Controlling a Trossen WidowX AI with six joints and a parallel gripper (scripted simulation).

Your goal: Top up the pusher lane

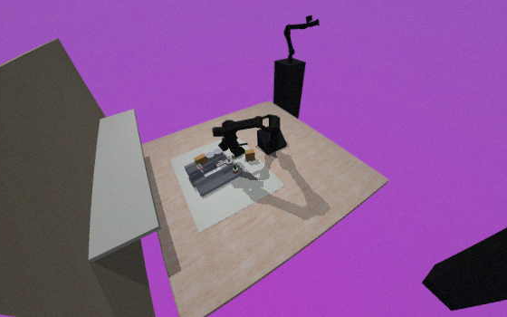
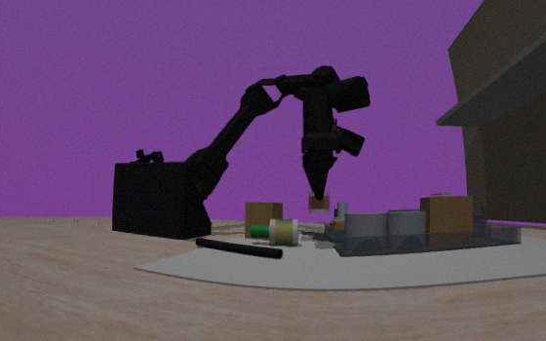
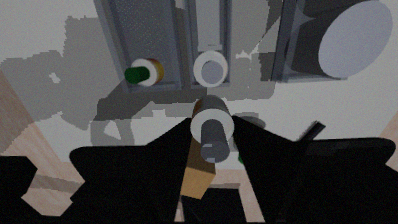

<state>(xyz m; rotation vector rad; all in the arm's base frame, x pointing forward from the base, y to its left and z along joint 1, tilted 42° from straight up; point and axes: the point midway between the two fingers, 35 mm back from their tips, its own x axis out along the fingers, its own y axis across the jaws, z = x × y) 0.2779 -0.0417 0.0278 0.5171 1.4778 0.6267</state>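
My gripper tip is now 19 cm short of the grey rack, 6 cm above it and 1 cm to the left of it. From my gripper tip the other things lie so: shelf: 56 cm ahead, 29 cm above, 2 cm to the left; black rod: 16 cm to the right, 10 cm behind, 7 cm below.
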